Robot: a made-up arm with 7 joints. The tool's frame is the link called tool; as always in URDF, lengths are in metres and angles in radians. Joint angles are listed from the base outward. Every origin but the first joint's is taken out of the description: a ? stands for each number. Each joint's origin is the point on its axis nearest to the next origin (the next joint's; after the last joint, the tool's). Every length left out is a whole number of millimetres.
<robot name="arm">
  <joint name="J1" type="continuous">
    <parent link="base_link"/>
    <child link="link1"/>
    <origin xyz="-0.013 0.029 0.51" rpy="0 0 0"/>
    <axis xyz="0 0 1"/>
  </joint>
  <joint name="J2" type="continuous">
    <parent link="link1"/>
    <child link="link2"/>
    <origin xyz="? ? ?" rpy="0 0 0"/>
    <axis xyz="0 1 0"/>
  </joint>
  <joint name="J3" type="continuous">
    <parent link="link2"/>
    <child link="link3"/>
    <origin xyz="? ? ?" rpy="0 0 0"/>
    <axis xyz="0 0 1"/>
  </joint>
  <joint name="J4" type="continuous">
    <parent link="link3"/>
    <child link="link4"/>
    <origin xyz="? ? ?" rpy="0 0 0"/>
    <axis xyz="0 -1 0"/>
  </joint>
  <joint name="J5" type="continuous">
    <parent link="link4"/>
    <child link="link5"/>
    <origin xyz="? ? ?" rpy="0 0 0"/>
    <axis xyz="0 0 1"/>
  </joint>
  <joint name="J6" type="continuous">
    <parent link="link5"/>
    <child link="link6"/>
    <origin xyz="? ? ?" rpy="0 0 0"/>
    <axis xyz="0 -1 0"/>
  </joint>
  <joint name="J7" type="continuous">
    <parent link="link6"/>
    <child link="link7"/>
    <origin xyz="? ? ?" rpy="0 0 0"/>
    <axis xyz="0 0 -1"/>
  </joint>
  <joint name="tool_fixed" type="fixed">
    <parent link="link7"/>
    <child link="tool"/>
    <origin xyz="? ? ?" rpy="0 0 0"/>
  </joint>
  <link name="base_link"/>
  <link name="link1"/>
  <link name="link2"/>
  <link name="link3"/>
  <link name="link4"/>
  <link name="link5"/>
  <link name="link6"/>
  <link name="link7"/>
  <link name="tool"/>
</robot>
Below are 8 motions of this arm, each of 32 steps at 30 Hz.
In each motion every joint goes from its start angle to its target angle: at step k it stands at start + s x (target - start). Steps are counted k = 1, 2, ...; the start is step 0. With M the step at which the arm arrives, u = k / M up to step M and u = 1 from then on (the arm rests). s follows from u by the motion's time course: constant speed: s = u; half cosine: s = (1 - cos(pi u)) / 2; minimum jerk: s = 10 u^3 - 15 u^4 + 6 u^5.
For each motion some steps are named. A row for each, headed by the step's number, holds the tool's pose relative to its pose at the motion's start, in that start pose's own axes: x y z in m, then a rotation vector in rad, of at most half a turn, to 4 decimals.
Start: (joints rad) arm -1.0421 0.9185 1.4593 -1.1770 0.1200 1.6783 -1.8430
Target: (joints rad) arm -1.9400 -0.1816 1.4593 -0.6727 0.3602 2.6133 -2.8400
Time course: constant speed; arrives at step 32
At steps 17, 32:
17: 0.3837 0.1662 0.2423 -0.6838 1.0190 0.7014
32: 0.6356 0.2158 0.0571 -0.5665 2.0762 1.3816

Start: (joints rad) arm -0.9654 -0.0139 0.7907 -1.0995 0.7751 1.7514 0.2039
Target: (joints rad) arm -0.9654 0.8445 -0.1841 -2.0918 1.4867 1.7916 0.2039
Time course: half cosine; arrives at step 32
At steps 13, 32:
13: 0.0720 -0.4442 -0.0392 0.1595 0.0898 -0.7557
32: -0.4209 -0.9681 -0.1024 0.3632 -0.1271 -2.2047

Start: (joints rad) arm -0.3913 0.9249 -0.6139 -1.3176 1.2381 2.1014 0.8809
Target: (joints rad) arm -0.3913 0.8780 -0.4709 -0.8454 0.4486 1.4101 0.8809
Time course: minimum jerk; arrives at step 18
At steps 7, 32:
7: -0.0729 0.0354 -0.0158 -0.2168 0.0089 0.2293
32: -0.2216 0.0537 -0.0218 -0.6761 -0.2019 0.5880

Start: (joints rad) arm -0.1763 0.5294 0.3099 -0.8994 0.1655 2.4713 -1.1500
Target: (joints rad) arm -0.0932 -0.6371 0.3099 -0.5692 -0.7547 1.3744 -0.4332
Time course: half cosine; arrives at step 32
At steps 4, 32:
4: 0.0241 -0.0032 0.0283 -0.0151 0.0080 0.0198
32: 0.2241 0.2997 0.8037 -0.9439 0.2192 -0.4637

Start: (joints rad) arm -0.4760 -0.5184 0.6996 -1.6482 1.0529 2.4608 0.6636
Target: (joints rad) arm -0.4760 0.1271 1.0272 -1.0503 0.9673 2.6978 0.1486
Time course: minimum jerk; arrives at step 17
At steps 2, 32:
2: 0.0019 0.0003 -0.0016 0.0041 0.0036 0.0060
32: 0.1878 -0.0575 -0.0611 0.4712 0.0411 0.2428

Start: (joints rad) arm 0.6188 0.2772 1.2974 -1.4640 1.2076 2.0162 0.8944
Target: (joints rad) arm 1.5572 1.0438 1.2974 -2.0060 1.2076 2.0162 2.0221
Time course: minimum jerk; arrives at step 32
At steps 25, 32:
25: 0.1672 -0.4966 -0.5259 -1.3025 0.2320 -1.7907
32: 0.1503 -0.5589 -0.5484 -1.4531 0.1614 -1.9026

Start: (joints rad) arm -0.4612 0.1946 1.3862 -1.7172 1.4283 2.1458 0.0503
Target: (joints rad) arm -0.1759 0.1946 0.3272 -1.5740 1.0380 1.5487 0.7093
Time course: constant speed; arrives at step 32
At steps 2, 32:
2: 0.0108 0.0000 0.0172 -0.0157 -0.0124 -0.0332
32: 0.0571 -0.0278 0.3023 -0.2856 -0.3130 -0.7173

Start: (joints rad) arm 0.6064 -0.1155 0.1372 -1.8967 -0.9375 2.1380 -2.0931
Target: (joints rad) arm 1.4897 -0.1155 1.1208 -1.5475 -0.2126 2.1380 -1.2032
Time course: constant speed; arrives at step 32
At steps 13, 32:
13: 0.1584 -0.0628 0.3392 -0.7043 -0.1004 -0.0637
32: 0.4277 0.2930 0.6386 -1.2822 -0.8623 0.3227

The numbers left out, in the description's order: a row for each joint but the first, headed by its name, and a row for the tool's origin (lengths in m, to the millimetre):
J2: -0.013 0.046 0
J3: 0.027 0 0.368
J4: 0.118 -0.022 0
J5: -0.09 0 0.299
J6: 0.024 0.021 0
J7: 0.132 0 0.041
tool: 0.004 0.012 0

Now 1 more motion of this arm.
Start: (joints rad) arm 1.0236 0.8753 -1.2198 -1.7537 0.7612 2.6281 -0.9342
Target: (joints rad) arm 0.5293 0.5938 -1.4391 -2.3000 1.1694 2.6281 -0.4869
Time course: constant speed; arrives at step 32
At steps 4, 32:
4: -0.0437 -0.0590 -0.0155 -0.0003 0.0517 -0.2088
32: -0.4754 -0.2616 -0.0083 -0.1414 0.3147 -1.7190

